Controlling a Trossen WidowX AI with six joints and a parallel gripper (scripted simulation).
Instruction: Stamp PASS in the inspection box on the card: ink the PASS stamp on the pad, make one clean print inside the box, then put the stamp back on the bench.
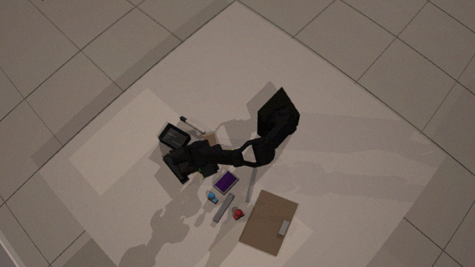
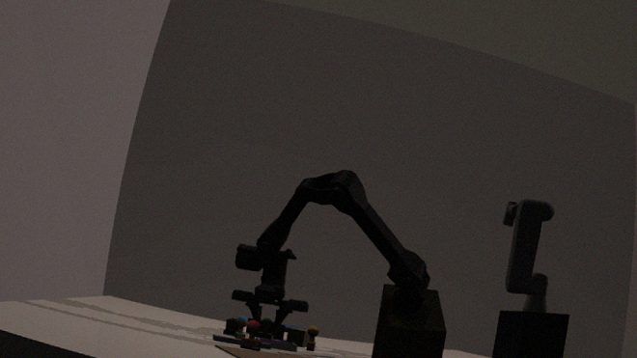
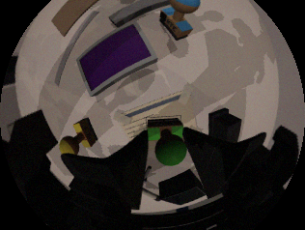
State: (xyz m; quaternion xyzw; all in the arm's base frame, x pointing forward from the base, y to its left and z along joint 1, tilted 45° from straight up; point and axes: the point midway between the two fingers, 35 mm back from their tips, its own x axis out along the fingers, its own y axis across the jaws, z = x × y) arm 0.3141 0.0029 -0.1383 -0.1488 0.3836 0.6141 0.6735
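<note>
The cream note is 2 cm below my gripper tip. The rest, counted from my gripper tip: green-knobbed stamp right at my gripper tip; then black bar 8 cm to the right, 8 cm ahead, 1 cm below; then purple ink pad 10 cm to the left, 2 cm below, 2 cm behind.
</note>
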